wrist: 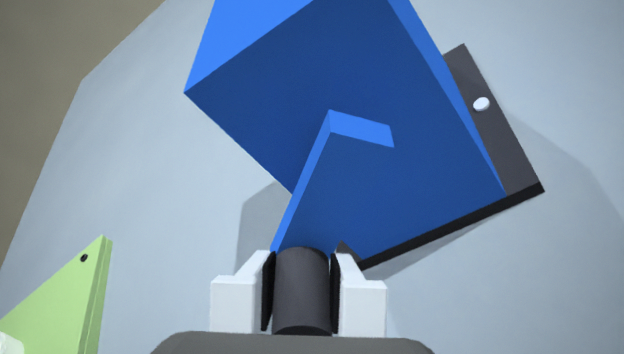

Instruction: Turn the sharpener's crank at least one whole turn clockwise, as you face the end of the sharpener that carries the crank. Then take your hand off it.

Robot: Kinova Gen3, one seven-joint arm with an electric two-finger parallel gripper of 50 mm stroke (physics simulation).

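Places are measured from the arm's base along level axes (x ahead, y left, z up), in metres.
Where they show: gripper, fingertip midpoint: (pixel 302 279).
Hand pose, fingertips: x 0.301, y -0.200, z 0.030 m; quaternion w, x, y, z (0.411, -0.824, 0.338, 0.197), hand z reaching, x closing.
After its pixels a point has its place.
The blue sharpener body (pixel 400 170) @[x 0.360, y -0.194, z 0.030 m] fills the upper middle of the wrist view, on a dark base plate (pixel 492 120) @[x 0.417, y -0.169, z -0.011 m] with a white screw head at its right side. A blue crank arm (pixel 320 195) stands out in front of the body's end face and runs from its upper end down to the dark round crank handle (pixel 301 290) @[x 0.302, y -0.215, z 0.040 m] at the bottom middle. My gripper (pixel 302 279) @[x 0.301, y -0.200, z 0.030 m] is shut on the handle, with one black finger pad on each side of it. The handle hides part of the crank arm's lower end, and the top of the body is cut off by the frame.
A light green wedge-shaped object (pixel 65 295) @[x 0.097, y 0.032, z -0.004 m] with a small dark hole lies at the lower left, cut off by the frame. The pale grey-blue table top (pixel 150 150) @[x 0.211, y 0.189, z -0.019 m] lies under the sharpener, and its edge runs down the left side, with brownish floor (pixel 40 60) beyond.
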